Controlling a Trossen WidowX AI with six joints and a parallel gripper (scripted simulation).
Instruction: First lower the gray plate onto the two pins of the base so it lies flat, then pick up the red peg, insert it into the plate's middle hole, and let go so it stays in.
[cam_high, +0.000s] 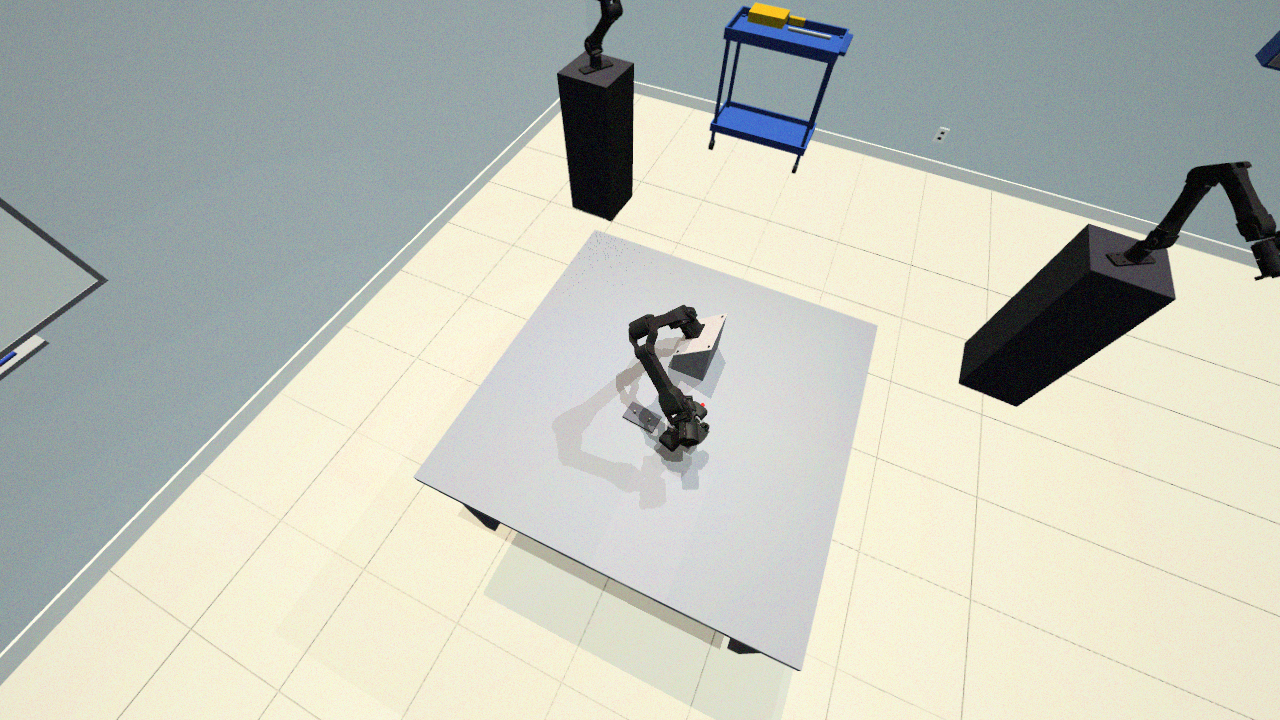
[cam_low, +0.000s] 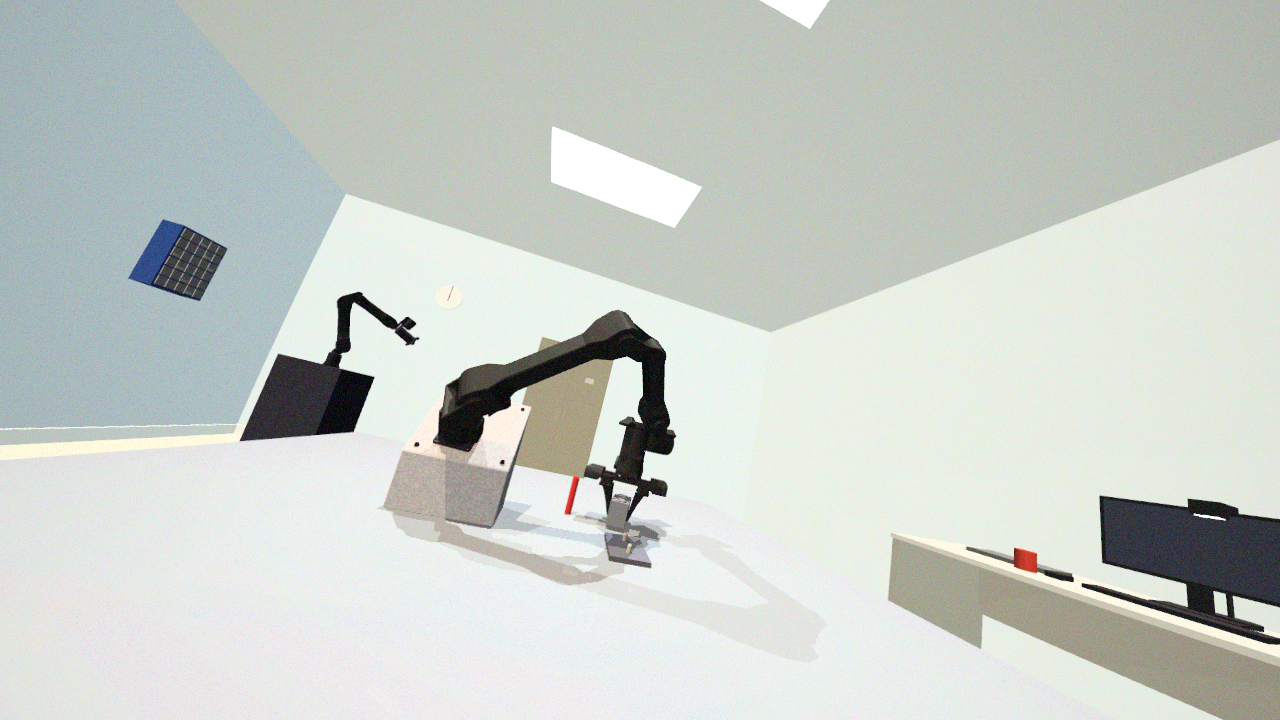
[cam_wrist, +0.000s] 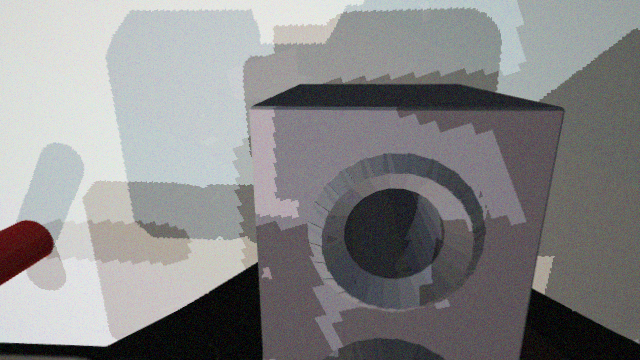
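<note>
Now: the dark base 15 cm to the right of my gripper tip and 1 cm below it. Also, from my gripper tip: red peg (11 cm behind, 3 cm above, 2 cm to the left); then gray plate (3 cm above).
</note>
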